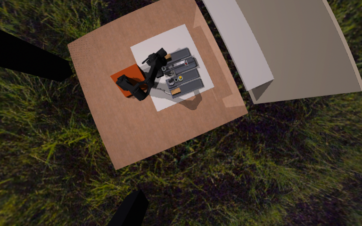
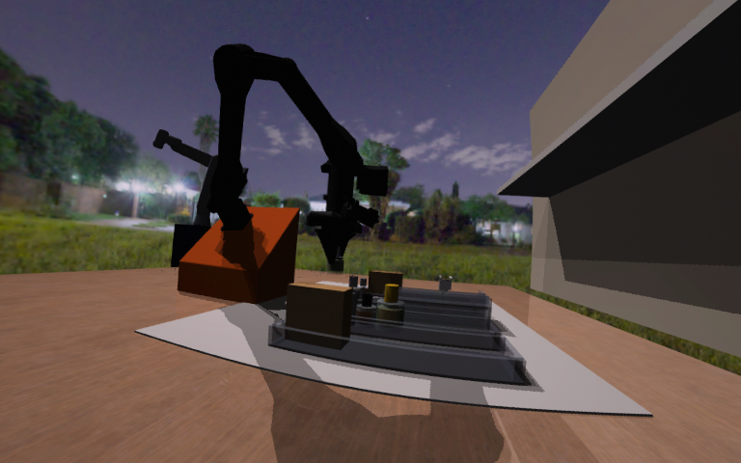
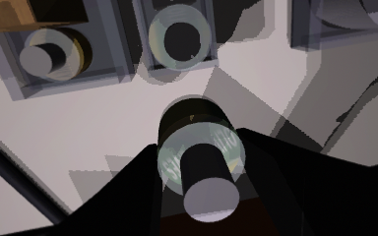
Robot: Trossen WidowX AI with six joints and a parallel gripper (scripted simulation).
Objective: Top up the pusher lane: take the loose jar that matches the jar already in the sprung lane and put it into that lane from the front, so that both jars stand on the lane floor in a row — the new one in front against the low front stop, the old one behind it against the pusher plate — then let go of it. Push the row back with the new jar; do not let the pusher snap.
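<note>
The white mat lies 120 mm ahead of my gripper tip and 90 mm below it. Round my gripper tip: sprung lane 190 mm ahead, 50 mm to the right, 70 mm below; pusher plate 150 mm ahead, 50 mm to the right, 40 mm below.
</note>
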